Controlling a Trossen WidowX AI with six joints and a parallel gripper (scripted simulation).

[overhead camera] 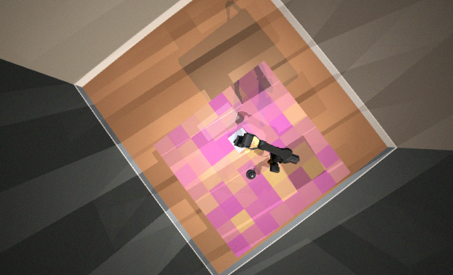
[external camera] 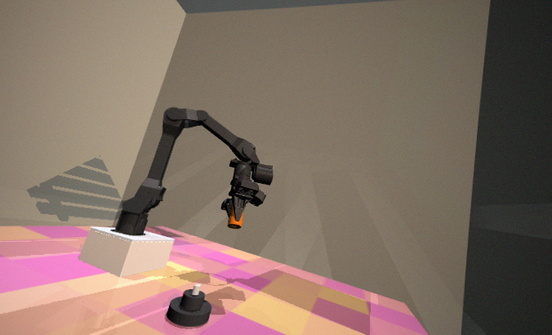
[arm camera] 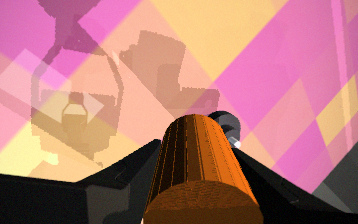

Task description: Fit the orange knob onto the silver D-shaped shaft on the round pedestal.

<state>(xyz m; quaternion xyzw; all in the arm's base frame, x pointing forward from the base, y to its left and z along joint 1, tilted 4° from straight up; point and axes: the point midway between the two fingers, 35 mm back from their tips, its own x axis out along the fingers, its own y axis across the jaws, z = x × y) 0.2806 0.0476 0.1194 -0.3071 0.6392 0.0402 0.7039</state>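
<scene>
The orange knob lies 10 mm behind my gripper tip, 10 mm to the left of it and 30 mm above it. Round my gripper tip: dark round pedestal: 190 mm to the right, 150 mm below.
</scene>
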